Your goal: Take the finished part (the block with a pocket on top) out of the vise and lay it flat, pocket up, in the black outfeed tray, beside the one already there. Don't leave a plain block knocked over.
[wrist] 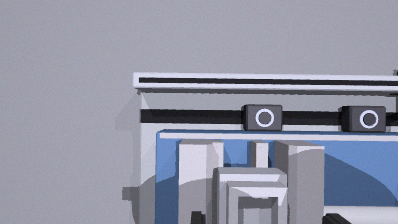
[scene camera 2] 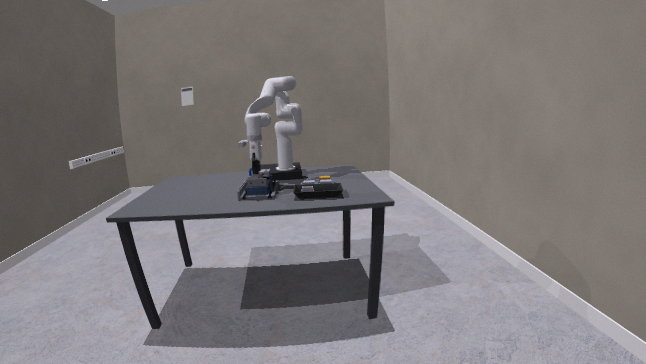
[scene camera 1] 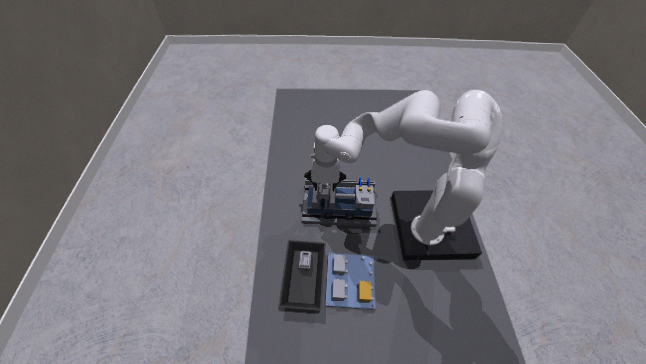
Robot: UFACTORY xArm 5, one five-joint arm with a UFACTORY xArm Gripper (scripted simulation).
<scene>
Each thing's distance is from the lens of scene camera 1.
blue plate [scene camera 1: 358, 270]: 111 cm
blue vise [scene camera 1: 347, 205]: 117 cm
</scene>
